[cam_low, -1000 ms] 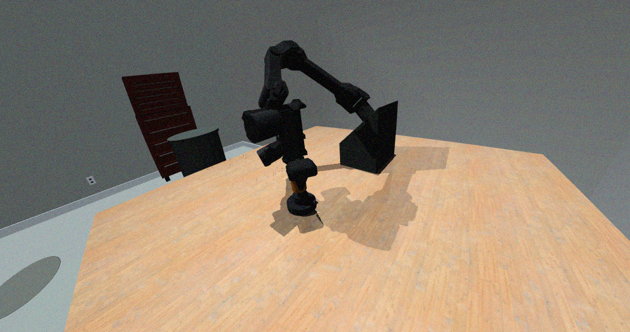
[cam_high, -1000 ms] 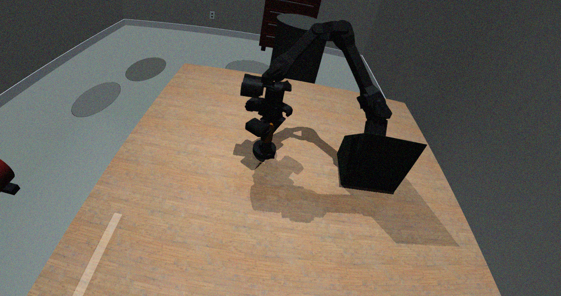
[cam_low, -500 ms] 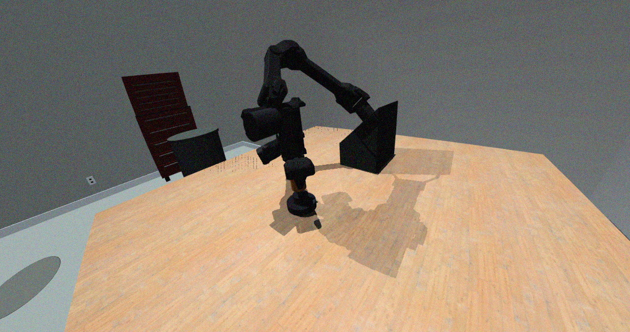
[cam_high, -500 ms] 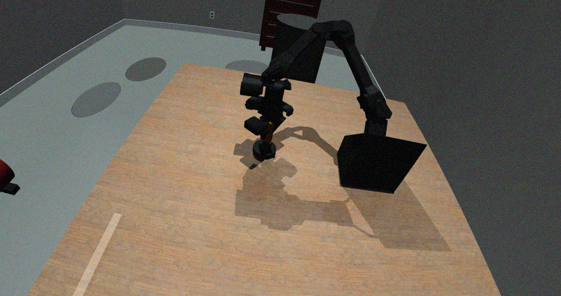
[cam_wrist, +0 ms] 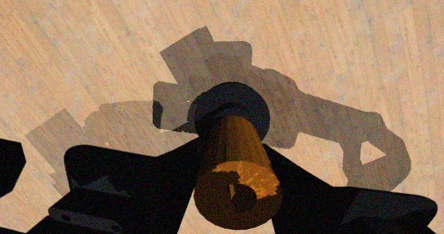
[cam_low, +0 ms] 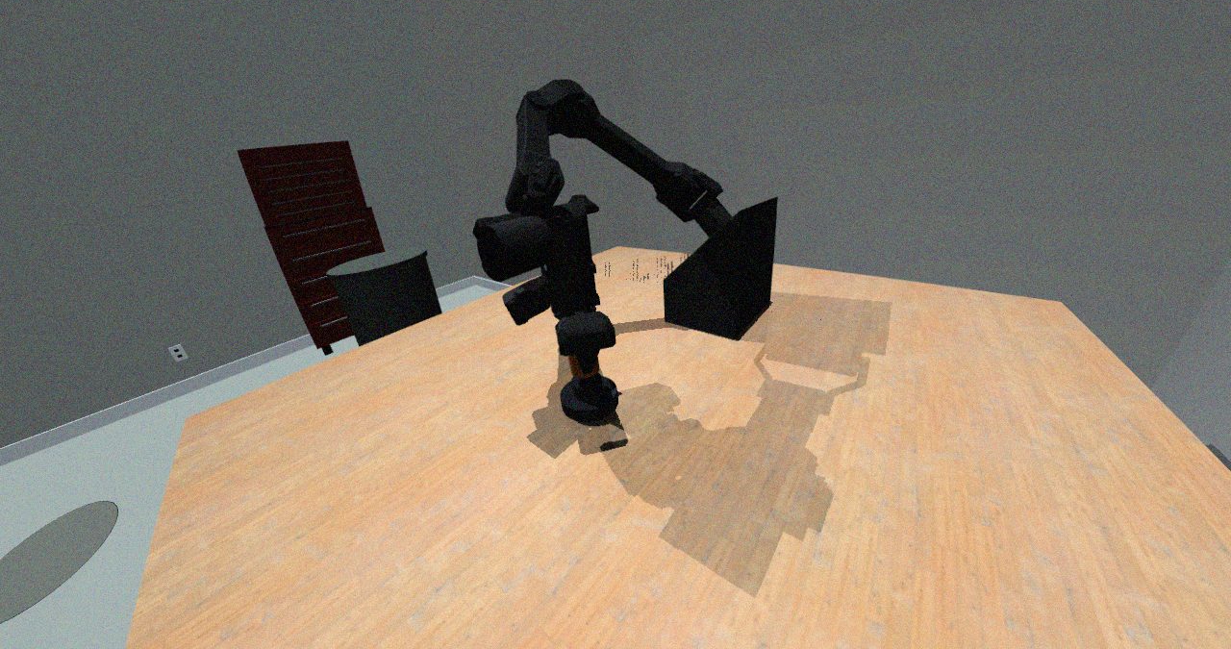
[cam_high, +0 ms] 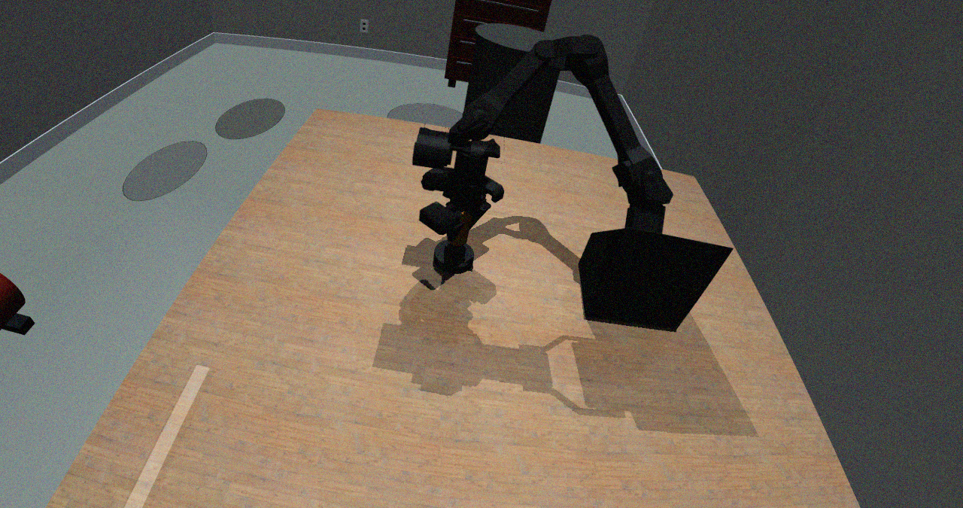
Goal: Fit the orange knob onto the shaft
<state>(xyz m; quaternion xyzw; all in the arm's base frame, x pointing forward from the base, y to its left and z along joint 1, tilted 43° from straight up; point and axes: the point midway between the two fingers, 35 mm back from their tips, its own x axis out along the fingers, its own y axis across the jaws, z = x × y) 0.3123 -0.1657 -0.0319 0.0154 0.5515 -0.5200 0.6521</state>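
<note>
The dark round pedestal lies 40 mm below my gripper tip. From my gripper tip the other things lie so: orange knob 20 mm above.
</note>
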